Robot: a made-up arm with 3 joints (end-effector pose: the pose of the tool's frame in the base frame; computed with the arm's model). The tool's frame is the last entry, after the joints. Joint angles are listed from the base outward.
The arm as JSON. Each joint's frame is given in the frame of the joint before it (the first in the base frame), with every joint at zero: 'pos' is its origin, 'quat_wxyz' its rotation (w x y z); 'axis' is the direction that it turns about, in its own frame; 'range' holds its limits. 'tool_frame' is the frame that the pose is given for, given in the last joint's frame.
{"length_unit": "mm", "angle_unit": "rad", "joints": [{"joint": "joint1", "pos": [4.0, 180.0, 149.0], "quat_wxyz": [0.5, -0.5, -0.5, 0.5], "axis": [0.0, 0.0, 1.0], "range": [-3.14, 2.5]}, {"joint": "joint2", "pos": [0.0, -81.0, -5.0], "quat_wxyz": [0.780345, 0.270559, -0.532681, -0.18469], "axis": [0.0, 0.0, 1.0], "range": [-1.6, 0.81]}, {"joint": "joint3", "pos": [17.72, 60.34, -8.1], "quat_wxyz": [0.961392, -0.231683, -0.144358, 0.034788], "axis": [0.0, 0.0, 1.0], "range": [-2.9, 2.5]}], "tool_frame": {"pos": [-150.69, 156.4, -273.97], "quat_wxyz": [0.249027, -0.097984, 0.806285, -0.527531]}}
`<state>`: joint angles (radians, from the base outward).
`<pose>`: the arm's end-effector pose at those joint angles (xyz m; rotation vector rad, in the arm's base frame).
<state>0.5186 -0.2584 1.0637</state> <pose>0.2500 0.3694 0.0708 -0.8014 -0.7914 -0.1931</pose>
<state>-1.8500 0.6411 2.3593</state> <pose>-0.0260 -0.1624 0.2757 0.0016 -1.0215 -2.5663</pose>
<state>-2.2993 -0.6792 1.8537</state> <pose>0.2894 0.0331 0.1713 1.3928 0.1673 -1.2180</pose>
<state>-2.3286 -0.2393 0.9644</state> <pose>0.2416 0.0240 0.2962 1.9381 0.0841 -0.8476</pose>
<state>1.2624 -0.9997 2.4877</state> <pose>0.2987 0.3490 0.1240 -1.9847 -1.6083 0.2119</pose>
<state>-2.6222 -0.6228 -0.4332</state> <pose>-0.0031 -0.1319 0.3333 2.7104 0.3637 1.3277</pose>
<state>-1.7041 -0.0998 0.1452</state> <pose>0.1270 0.2061 0.4555 1.6848 0.0311 -0.0820</pose>
